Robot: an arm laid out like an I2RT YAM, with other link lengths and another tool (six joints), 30 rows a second.
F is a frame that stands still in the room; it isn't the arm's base.
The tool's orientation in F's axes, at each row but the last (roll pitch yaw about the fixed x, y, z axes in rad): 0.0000 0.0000 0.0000; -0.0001 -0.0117 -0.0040; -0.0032 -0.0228 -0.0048; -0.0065 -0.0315 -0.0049; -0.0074 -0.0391 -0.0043; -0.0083 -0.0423 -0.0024; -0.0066 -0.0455 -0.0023; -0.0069 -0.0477 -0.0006; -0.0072 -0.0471 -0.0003
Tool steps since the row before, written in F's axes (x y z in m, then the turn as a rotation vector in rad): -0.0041 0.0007 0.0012 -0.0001 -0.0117 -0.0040; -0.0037 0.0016 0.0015 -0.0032 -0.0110 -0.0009; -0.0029 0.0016 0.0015 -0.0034 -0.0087 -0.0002; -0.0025 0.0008 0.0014 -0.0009 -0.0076 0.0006; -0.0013 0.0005 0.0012 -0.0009 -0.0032 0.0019; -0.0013 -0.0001 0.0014 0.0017 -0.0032 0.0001; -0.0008 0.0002 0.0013 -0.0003 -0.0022 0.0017; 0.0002 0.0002 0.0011 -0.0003 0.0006 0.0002; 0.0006 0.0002 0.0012 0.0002 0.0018 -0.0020
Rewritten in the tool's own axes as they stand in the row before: -0.0041 0.0007 0.0012 -0.0001 -0.0117 -0.0040; -0.0037 0.0016 0.0015 -0.0032 -0.0110 -0.0009; -0.0029 0.0016 0.0016 -0.0034 -0.0087 -0.0002; -0.0025 0.0008 0.0015 -0.0008 -0.0076 0.0006; -0.0013 0.0005 0.0013 -0.0008 -0.0032 0.0019; -0.0012 -0.0001 0.0015 0.0017 -0.0032 0.0000; -0.0007 0.0002 0.0013 -0.0002 -0.0022 0.0017; 0.0003 0.0002 0.0011 -0.0003 0.0006 0.0002; 0.0007 0.0002 0.0012 0.0001 0.0018 -0.0020
